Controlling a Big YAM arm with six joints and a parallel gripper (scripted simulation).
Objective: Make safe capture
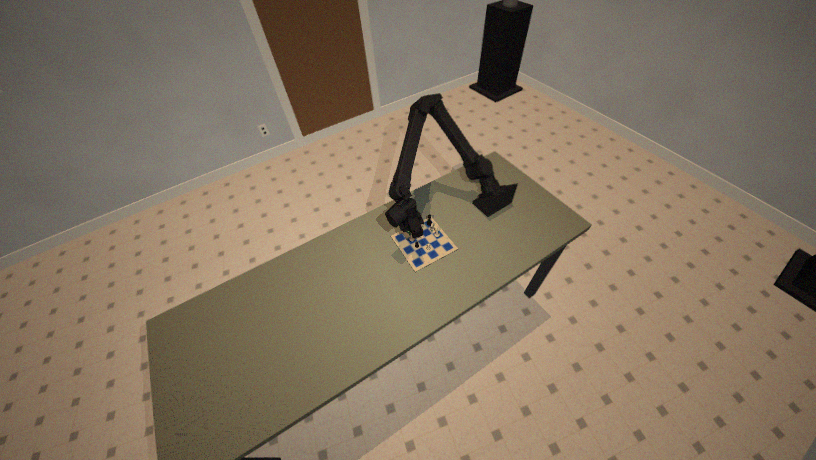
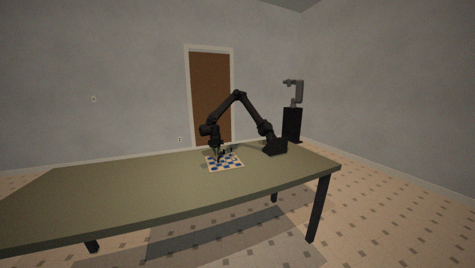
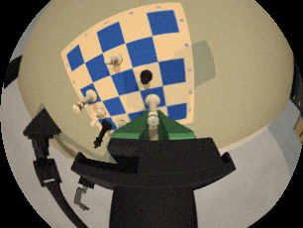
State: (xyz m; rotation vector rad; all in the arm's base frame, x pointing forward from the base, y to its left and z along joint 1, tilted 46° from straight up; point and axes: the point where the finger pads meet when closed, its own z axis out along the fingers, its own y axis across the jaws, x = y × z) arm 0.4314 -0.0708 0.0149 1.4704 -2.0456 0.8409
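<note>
The blue-and-cream chessboard lies 30 mm behind my hand, 50 mm to the left of it and 40 mm below it. Also, from my hand: white chess piece (10 mm to the left, 10 mm below).
</note>
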